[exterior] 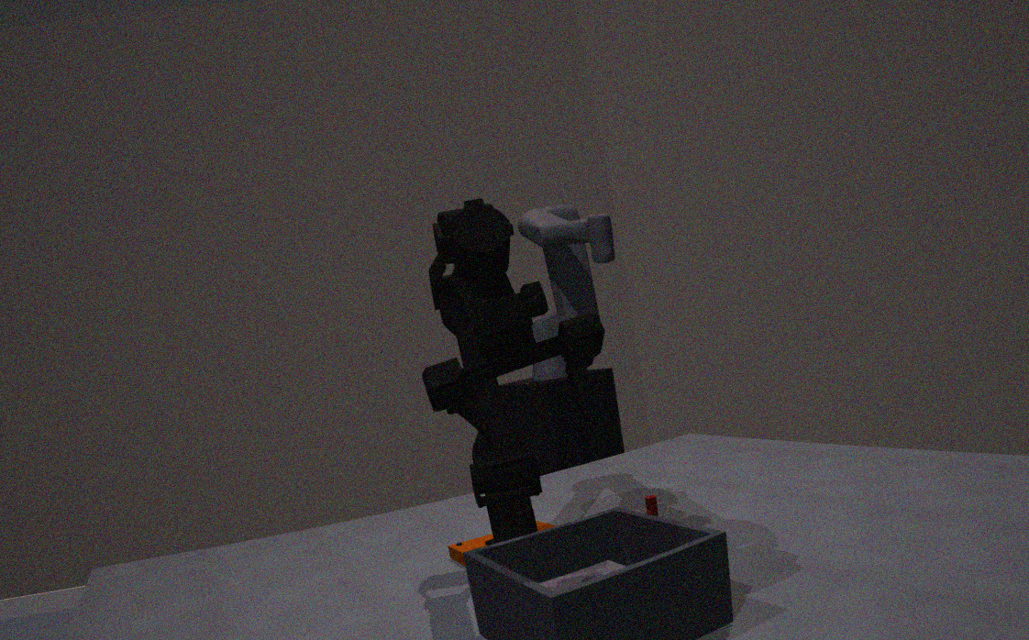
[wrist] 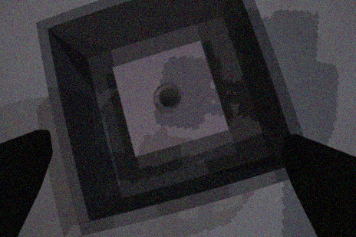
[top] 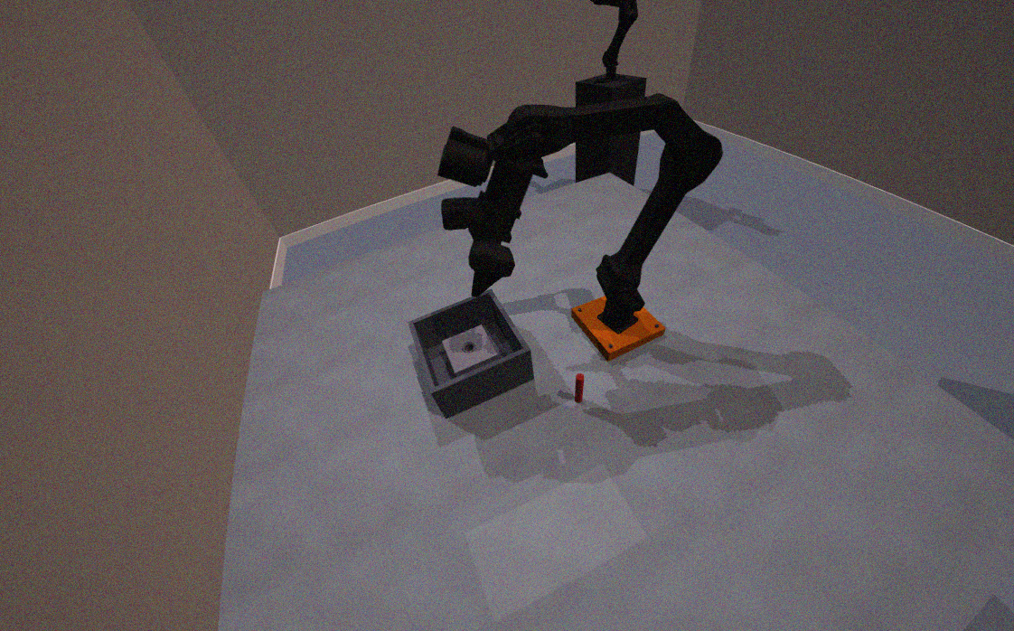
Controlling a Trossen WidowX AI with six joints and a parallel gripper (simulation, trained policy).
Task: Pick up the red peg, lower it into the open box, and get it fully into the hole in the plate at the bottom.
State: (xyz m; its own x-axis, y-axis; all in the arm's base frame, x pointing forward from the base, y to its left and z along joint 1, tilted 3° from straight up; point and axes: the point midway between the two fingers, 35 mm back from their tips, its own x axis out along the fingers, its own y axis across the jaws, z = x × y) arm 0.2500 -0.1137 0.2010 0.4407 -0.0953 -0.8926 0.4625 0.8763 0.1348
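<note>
The red peg is 70 mm behind my gripper tip, 200 mm to the left of it and 170 mm below it. Also, from my gripper tip: dark grey box (50 mm ahead, 180 mm below).
</note>
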